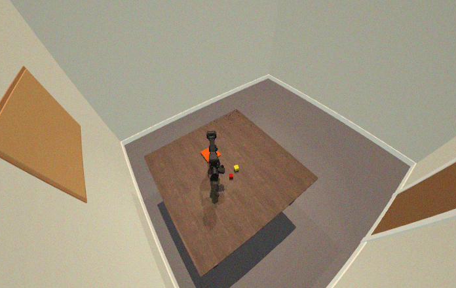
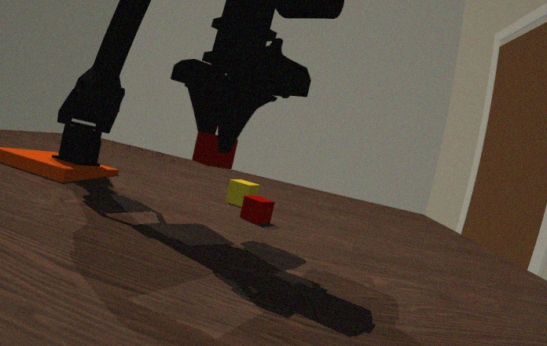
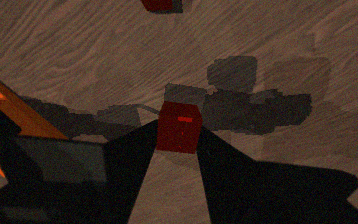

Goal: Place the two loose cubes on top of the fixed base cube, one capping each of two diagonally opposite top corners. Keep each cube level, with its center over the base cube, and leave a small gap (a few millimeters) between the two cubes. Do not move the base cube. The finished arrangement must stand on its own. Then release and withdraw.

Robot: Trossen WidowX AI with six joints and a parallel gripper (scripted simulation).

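My gripper tip is now 22 cm to the right of the yellow base cube and 7 cm above it.
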